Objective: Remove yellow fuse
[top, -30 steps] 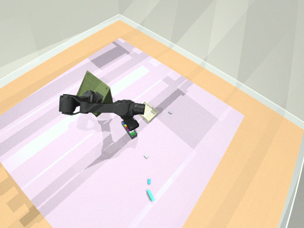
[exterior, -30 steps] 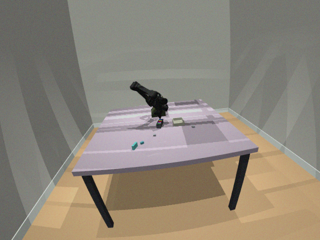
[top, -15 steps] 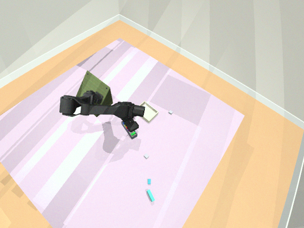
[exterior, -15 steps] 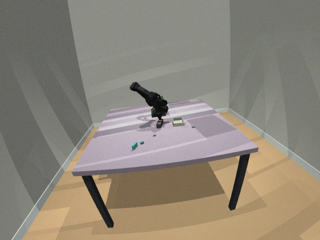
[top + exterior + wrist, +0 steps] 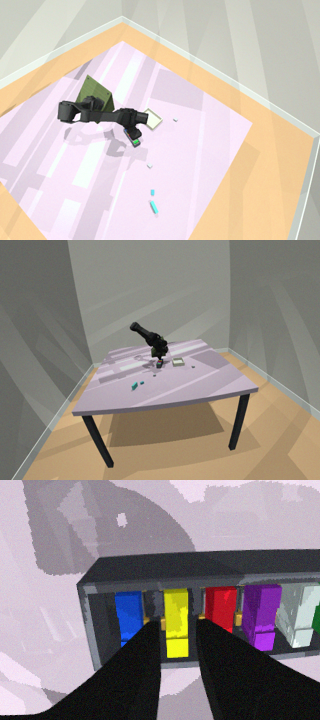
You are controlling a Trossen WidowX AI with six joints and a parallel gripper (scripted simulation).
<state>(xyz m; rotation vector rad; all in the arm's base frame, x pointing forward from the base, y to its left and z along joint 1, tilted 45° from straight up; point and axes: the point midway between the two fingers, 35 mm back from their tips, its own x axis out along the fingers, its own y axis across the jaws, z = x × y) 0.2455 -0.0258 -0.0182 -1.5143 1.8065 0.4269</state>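
Right now my gripper tip is 2 cm above the yellow fuse. From my gripper tip the other things lie so: blue fuse (2 cm behind, 1 cm to the left, 2 cm below); then red fuse (2 cm ahead, 1 cm to the right, 2 cm below); then purple fuse (4 cm ahead, 1 cm to the right, 2 cm below).
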